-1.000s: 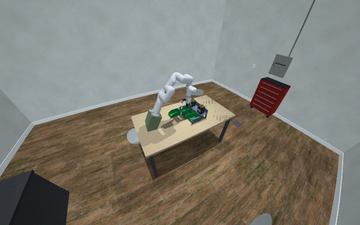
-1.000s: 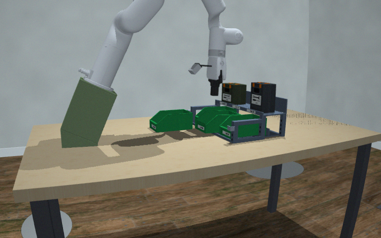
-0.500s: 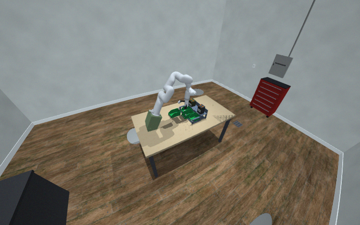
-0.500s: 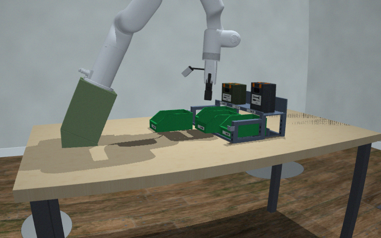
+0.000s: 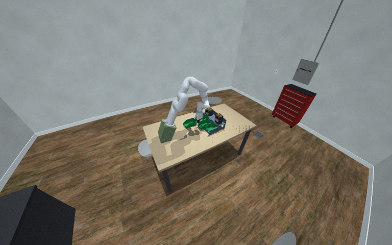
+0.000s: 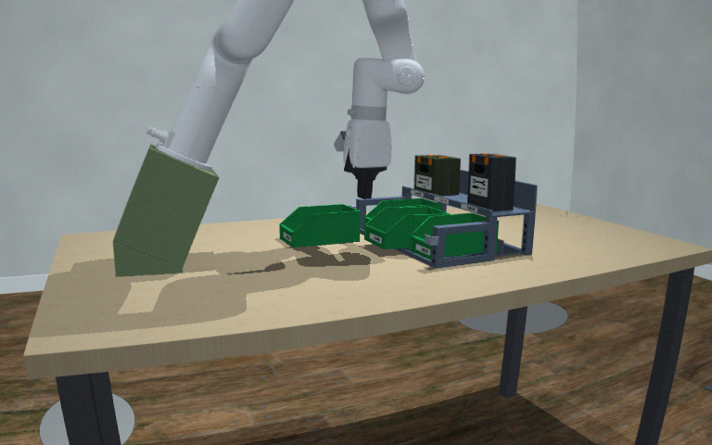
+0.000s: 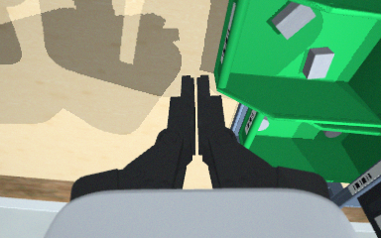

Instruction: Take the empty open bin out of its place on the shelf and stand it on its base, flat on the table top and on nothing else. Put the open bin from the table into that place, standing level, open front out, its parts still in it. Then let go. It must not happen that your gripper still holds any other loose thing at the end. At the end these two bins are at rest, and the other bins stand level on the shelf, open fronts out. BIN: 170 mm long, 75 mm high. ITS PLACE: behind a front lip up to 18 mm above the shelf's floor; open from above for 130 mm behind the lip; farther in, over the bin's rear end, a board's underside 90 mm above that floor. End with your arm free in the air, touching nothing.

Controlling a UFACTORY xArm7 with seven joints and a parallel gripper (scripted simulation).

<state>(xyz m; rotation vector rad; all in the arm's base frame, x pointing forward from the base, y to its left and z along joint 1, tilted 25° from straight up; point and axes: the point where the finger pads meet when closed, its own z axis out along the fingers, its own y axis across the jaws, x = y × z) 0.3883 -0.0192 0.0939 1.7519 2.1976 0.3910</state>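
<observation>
The front lip lies 7 cm ahead of my hand, 1 cm to the left of it and 14 cm below it.
</observation>
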